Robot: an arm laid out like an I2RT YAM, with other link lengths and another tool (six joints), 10 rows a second.
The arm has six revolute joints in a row. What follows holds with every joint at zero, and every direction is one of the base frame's. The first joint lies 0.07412 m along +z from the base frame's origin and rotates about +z. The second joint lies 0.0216 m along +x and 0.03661 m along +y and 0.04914 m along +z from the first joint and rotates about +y. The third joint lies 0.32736 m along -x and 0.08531 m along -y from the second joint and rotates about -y. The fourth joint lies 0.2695 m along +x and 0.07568 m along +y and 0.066 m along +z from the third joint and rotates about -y. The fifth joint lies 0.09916 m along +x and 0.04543 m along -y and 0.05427 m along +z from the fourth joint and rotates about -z. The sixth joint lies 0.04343 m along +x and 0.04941 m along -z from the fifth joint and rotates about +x. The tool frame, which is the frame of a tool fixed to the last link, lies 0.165 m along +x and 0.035 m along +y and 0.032 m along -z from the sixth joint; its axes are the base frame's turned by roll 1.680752, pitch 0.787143 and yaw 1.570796 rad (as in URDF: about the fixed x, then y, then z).
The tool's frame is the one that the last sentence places.
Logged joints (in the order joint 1, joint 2, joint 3, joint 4, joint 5, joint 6), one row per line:
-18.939 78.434 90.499 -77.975 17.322 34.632
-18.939 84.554 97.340 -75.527 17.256 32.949
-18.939 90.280 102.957 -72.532 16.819 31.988
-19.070 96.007 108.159 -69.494 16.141 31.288
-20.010 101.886 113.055 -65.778 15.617 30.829
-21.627 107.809 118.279 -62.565 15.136 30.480
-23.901 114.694 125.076 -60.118 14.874 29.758
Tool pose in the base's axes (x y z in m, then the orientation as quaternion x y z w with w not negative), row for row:
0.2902 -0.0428 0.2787 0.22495 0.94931 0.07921 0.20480
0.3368 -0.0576 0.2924 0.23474 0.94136 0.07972 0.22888
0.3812 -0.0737 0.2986 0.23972 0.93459 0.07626 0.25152
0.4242 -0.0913 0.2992 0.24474 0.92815 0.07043 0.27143
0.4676 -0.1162 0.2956 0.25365 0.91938 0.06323 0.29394
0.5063 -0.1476 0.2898 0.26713 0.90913 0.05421 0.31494
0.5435 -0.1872 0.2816 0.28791 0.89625 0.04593 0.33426
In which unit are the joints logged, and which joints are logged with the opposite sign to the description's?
The joints are logged in degrees. Opposite sign: joint 5, joint 6.
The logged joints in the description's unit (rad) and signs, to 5 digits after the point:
-0.33055 1.36893 1.57951 -1.36092 -0.30233 -0.60444
-0.33055 1.47575 1.69890 -1.31819 -0.30117 -0.57507
-0.33055 1.57568 1.79694 -1.26592 -0.29355 -0.55830
-0.33283 1.67564 1.88773 -1.21290 -0.28171 -0.54608
-0.34924 1.77825 1.97318 -1.14804 -0.27257 -0.53807
-0.37746 1.88162 2.06436 -1.09197 -0.26417 -0.53198
-0.41715 2.00179 2.18299 -1.04926 -0.25960 -0.51938

